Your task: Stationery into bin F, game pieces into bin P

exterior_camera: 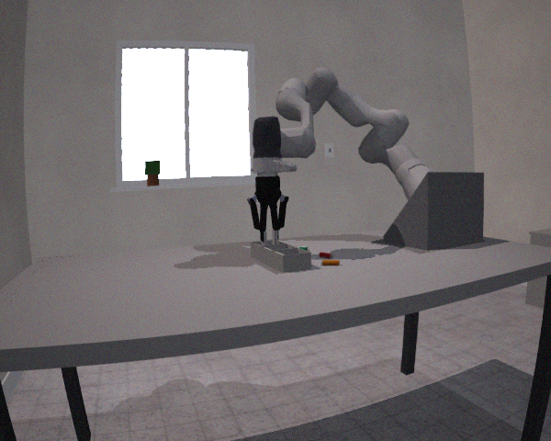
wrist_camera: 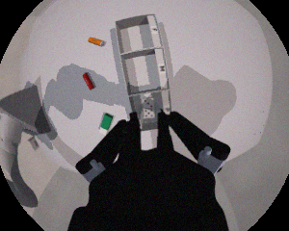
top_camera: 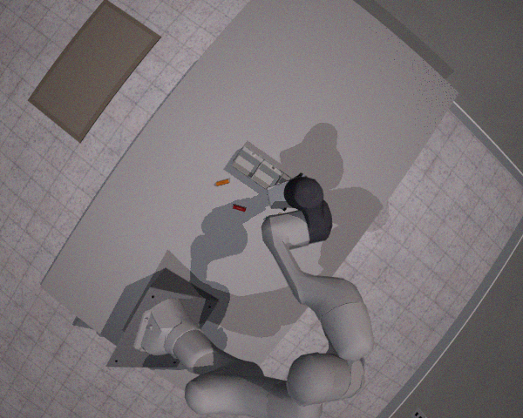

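My gripper is now 40 mm above the white spotted piece. The rest, counted from my hand: tiny yellowish object 90 mm behind, 30 mm to the right, 50 mm below; red piece 130 mm behind, 110 mm to the left, 40 mm below; small green item 140 mm behind, 20 mm to the right, 50 mm below.
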